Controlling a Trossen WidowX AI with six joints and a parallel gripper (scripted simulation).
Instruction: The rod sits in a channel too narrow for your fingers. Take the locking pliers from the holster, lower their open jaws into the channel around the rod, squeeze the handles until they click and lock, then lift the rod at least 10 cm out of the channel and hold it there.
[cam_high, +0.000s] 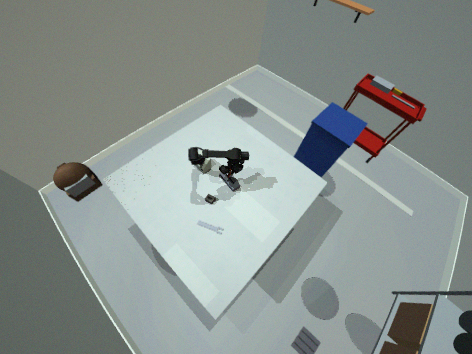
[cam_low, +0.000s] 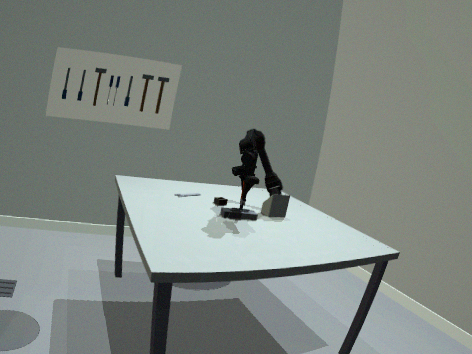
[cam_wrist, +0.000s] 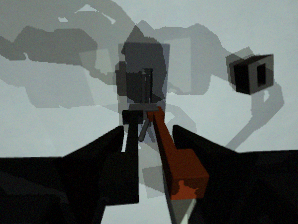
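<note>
My gripper tip is now 10 mm to the left of the grey channel block and 120 mm above it. Round my gripper tip: flat grey strip: 190 mm ahead, 350 mm to the right, 130 mm below; then dark holster: 10 mm ahead, 230 mm to the right, 130 mm below.
</note>
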